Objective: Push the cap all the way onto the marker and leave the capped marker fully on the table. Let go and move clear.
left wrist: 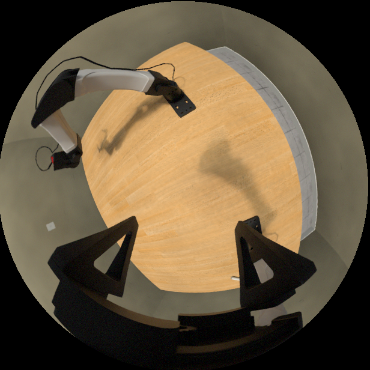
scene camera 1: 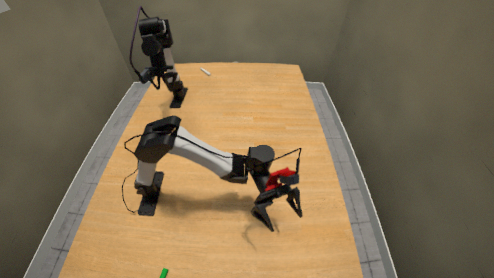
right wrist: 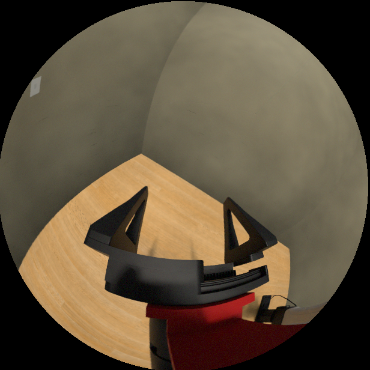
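Seen in the pictures: left gripper, between the fingertips: (scene camera 1: 164, 90); right gripper, between the fingertips: (scene camera 1: 287, 224); left arm's base, origin of its link: (scene camera 1: 179, 97); right arm's base, origin of its link: (scene camera 1: 151, 192).
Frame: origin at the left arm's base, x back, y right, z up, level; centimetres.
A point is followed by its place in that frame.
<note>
A slim white piece (scene camera 1: 205, 71) @(z 1.6, x -11.6, y -29.2 cm) (left wrist: 235, 278), which looks like the marker's body, lies on the wooden table (scene camera 1: 250, 100) @(z 0.0, x -44.8, y 1.3 cm) (left wrist: 175, 190) (right wrist: 180, 225) near its far edge, right of the left arm in the scene view. A green piece (scene camera 1: 164, 273) @(z 1.8, x -18.0, y 91.9 cm), perhaps the cap, lies at the bottom of the scene view, partly cut off by the picture's edge. The two lie far apart. My left gripper (left wrist: 186, 225) is open and empty, high above the table. My right gripper (scene camera 1: 287, 223) @(z 20.3, x -55.8, y 77.4 cm) (right wrist: 188, 195) is open and empty, above the table at the lower right, away from both pieces.
The left arm's base (scene camera 1: 178, 97) @(z 2.7, x -1.0, y 2.9 cm) stands on the table near the white piece. The right arm's base (scene camera 1: 150, 200) @(z 1.0, x -5.3, y 66.4 cm) (left wrist: 181, 105) stands at the table's left side in the scene view. A grey tiled strip (scene camera 1: 332, 135) (left wrist: 295, 145) runs beside the table, and walls stand around it.
</note>
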